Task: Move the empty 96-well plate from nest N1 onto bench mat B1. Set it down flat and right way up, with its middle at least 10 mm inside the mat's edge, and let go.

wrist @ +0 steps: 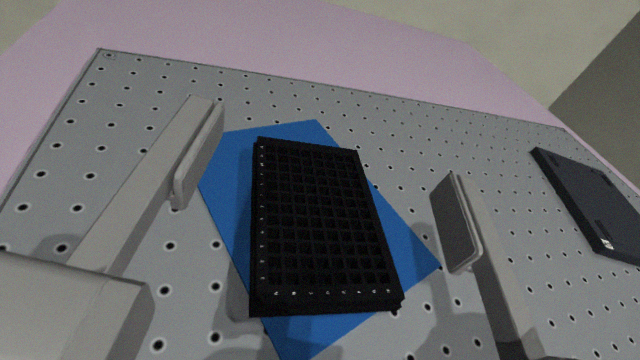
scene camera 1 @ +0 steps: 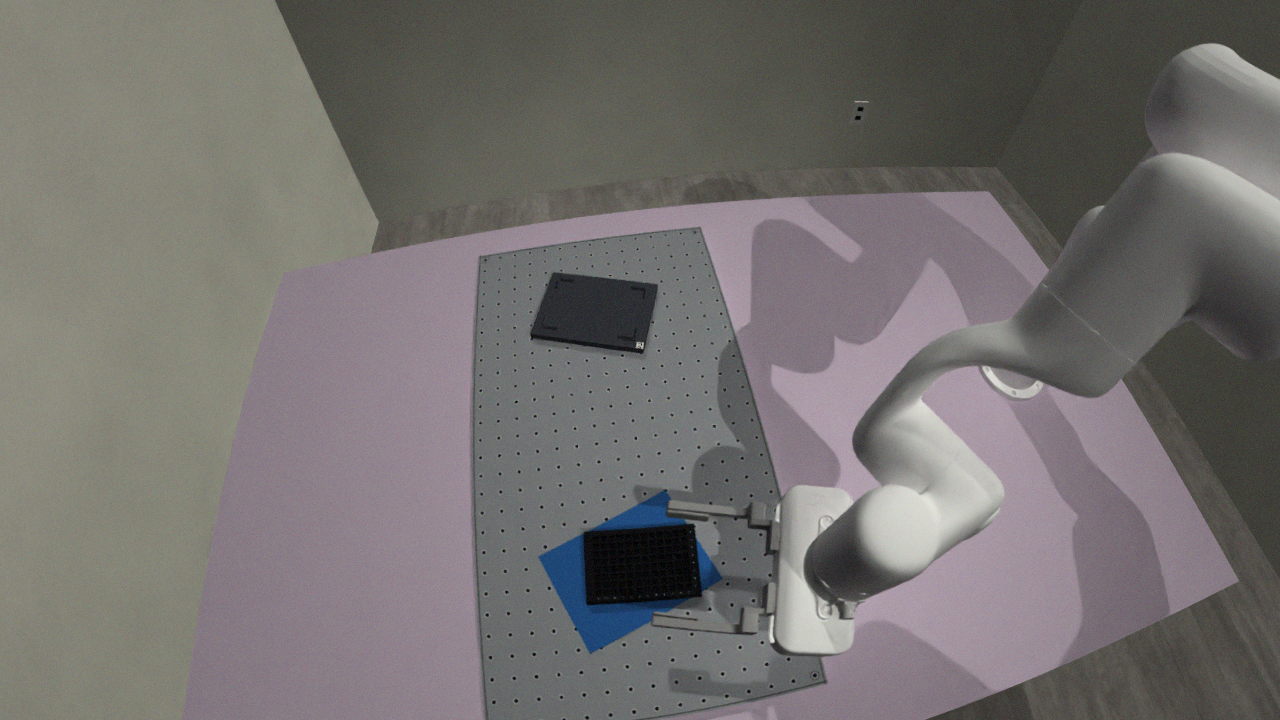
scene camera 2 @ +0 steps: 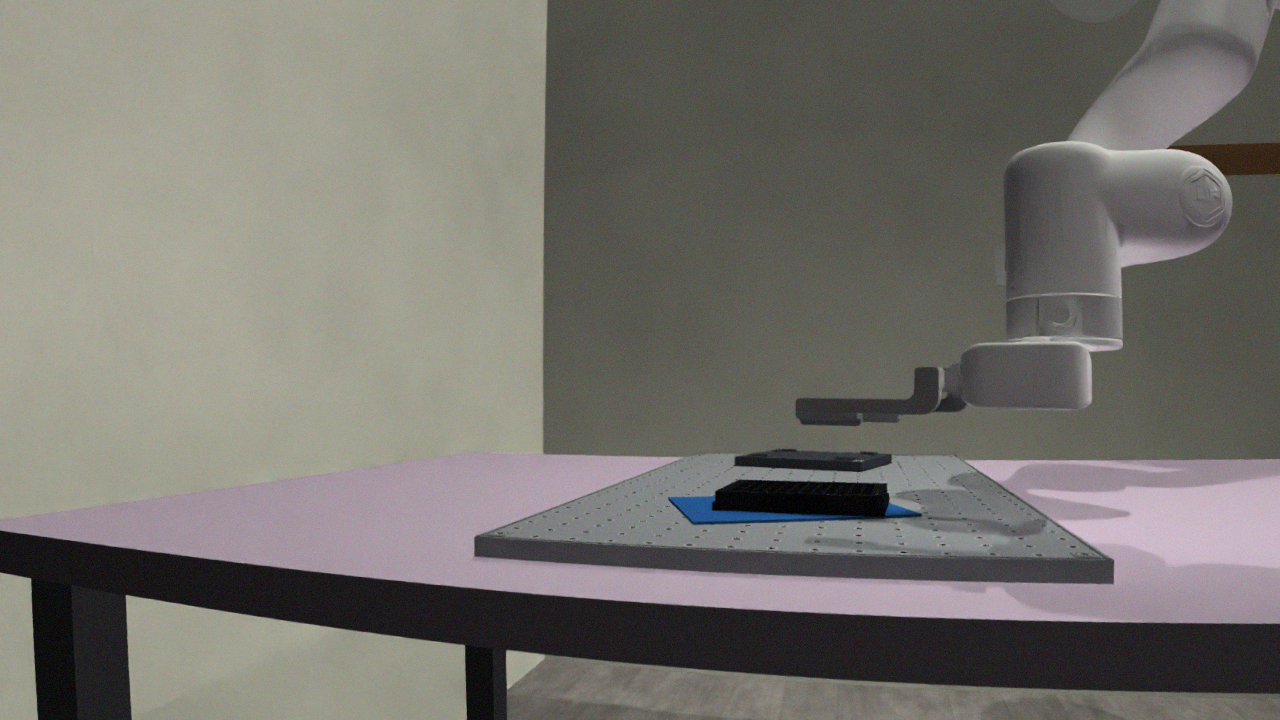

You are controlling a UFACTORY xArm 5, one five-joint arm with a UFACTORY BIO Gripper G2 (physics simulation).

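Places are measured from the arm's base along level axes (x right, y ahead, z up), in metres.
Pixels of known places: hand, its tool point: (wrist: 337, 188) (scene camera 1: 681, 564) (scene camera 2: 853, 410).
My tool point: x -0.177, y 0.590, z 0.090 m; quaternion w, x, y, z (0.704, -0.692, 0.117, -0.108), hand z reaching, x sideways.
Note:
Behind a point stands the place of what it marks.
The black 96-well plate (scene camera 1: 641, 564) {x -0.157, y 0.627, z 0.029 m} (scene camera 2: 799, 497) {x -0.196, y 0.630, z 0.027 m} (wrist: 320, 220) {x -0.157, y 0.617, z 0.028 m} lies flat, wells up, on the blue mat B1 (scene camera 1: 563, 568) {x -0.144, y 0.716, z 0.015 m} (scene camera 2: 702, 514) {x -0.212, y 0.699, z 0.015 m} (wrist: 225, 175) {x -0.212, y 0.665, z 0.015 m}. It is turned relative to the mat; its middle is well inside the mat, while some corners reach or slightly pass the mat's edges. My gripper (scene camera 1: 662, 564) {x -0.177, y 0.590, z 0.090 m} (scene camera 2: 827, 411) (wrist: 327, 186) {x -0.177, y 0.590, z 0.090 m} is open and empty, level, clearly above the plate in the scene camera 2 view. Its fingers stand apart from the plate's two long sides. The dark nest N1 (scene camera 1: 595, 311) {x 0.206, y 0.628, z 0.024 m} (scene camera 2: 810, 460) {x 0.150, y 0.631, z 0.024 m} (wrist: 595, 205) {x 0.185, y 0.623, z 0.025 m} holds no plate.
The grey perforated board (scene camera 1: 608, 420) {x 0.037, y 0.635, z 0.013 m} (scene camera 2: 608, 528) {x -0.273, y 0.754, z 0.013 m} (wrist: 170, 270) {x -0.242, y 0.598, z 0.013 m} carries the mat and the nest, and lies on the pink table (scene camera 1: 358, 447) {x 0.060, y 0.995, z 0.000 m} (scene camera 2: 358, 528) {x -0.261, y 0.958, z 0.000 m} (wrist: 300, 40) {x -0.091, y 0.972, z 0.000 m}. The nest stands at the far end of the board. Walls rise beyond the table.

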